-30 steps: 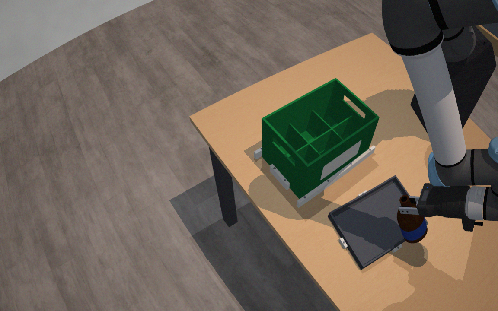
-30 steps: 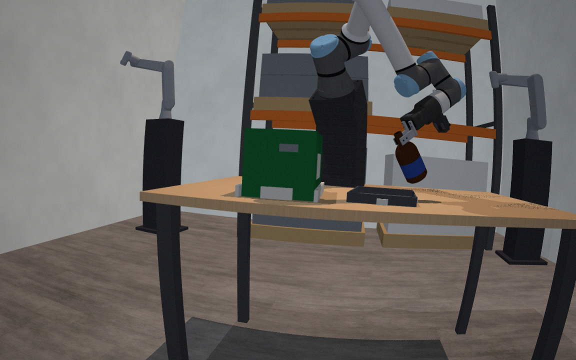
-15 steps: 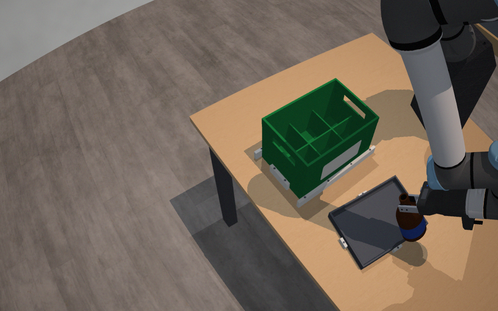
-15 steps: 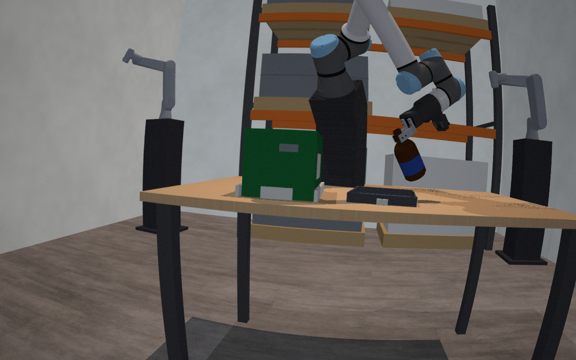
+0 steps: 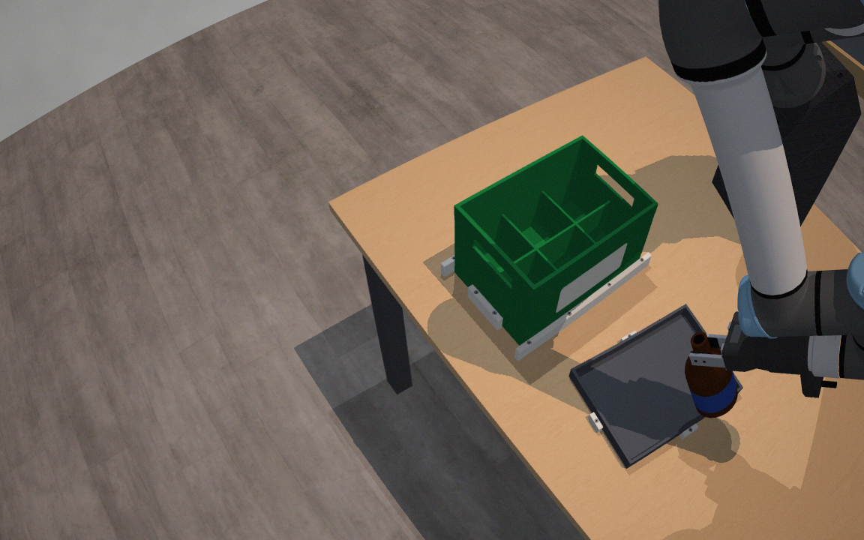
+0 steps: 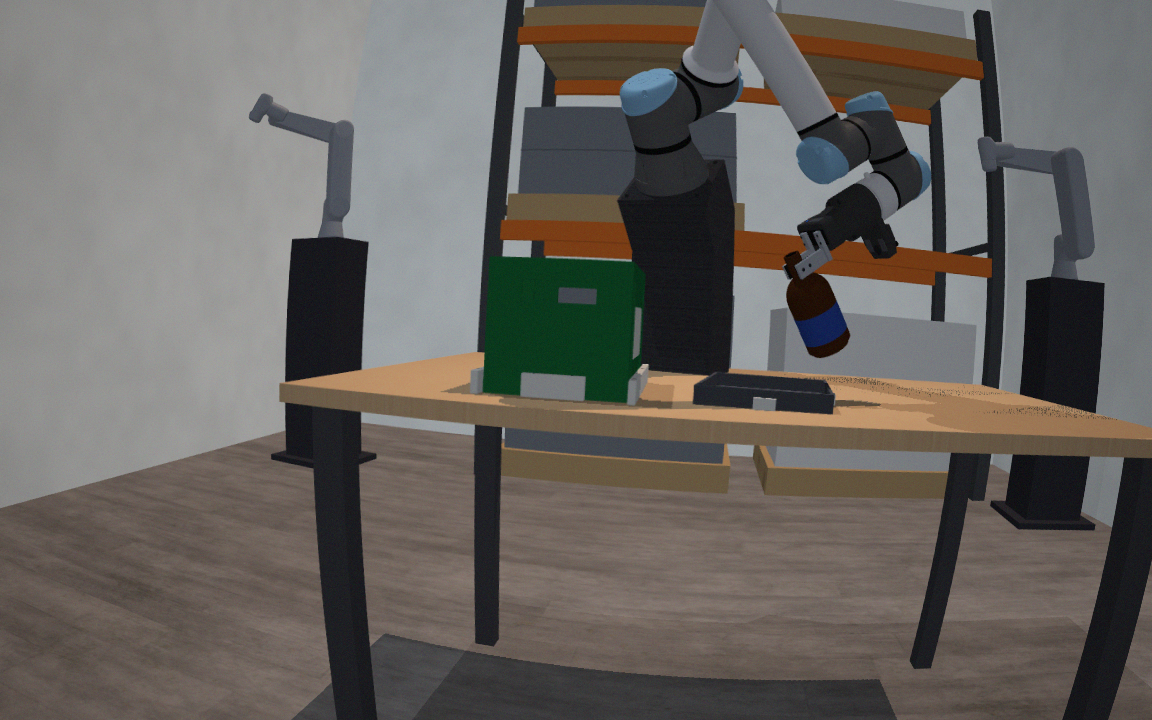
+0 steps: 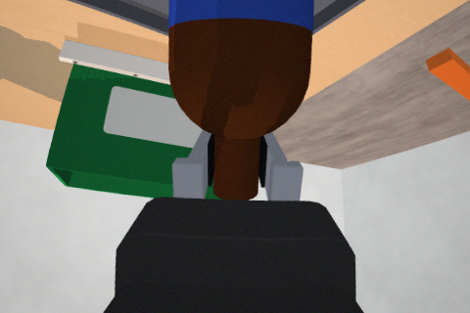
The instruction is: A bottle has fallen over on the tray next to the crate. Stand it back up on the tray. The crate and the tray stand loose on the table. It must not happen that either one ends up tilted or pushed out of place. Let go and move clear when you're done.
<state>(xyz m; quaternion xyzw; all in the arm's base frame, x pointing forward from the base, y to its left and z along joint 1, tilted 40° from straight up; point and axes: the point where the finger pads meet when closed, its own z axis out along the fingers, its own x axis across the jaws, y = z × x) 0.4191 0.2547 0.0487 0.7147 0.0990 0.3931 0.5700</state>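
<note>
Now: the brown bottle 10 mm behind my hand, 20 mm to the left of it and 50 mm below it. From my hand the other things lie so: green crate: 30 mm ahead, 330 mm to the right, 110 mm below; dark grey tray: 10 mm behind, 40 mm to the right, 180 mm below.
</note>
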